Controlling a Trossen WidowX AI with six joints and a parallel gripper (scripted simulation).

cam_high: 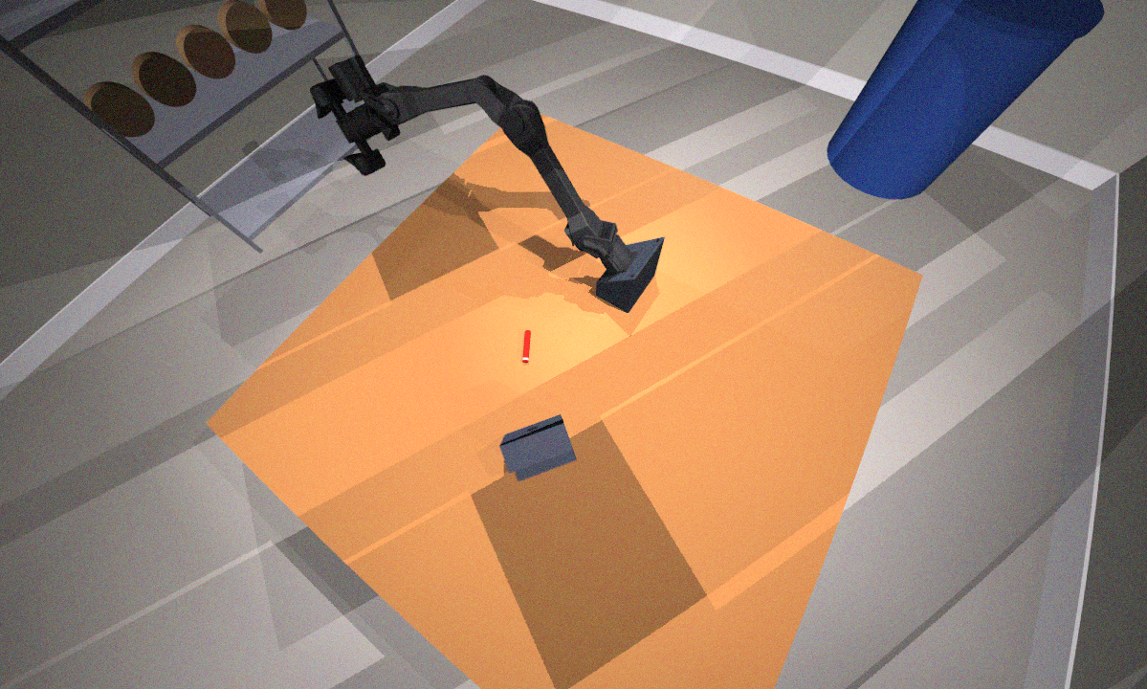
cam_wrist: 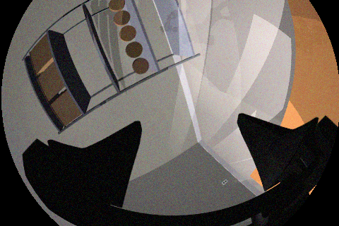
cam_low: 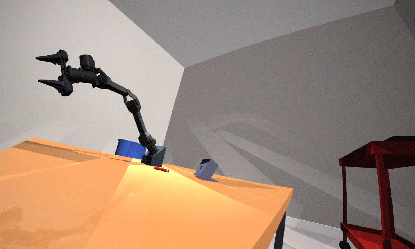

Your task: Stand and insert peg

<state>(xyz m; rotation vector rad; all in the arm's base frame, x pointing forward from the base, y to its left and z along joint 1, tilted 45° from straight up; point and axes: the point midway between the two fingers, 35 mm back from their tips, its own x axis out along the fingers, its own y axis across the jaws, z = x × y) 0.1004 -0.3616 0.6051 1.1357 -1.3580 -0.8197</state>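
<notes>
Right now my gripper tip is 59 cm to the right of the red peg, 26 cm above it and 19 cm short of it. The rest, counted from my gripper tip: sloped grey-blue panel 73 cm to the left, 36 cm ahead, 22 cm below.
</notes>
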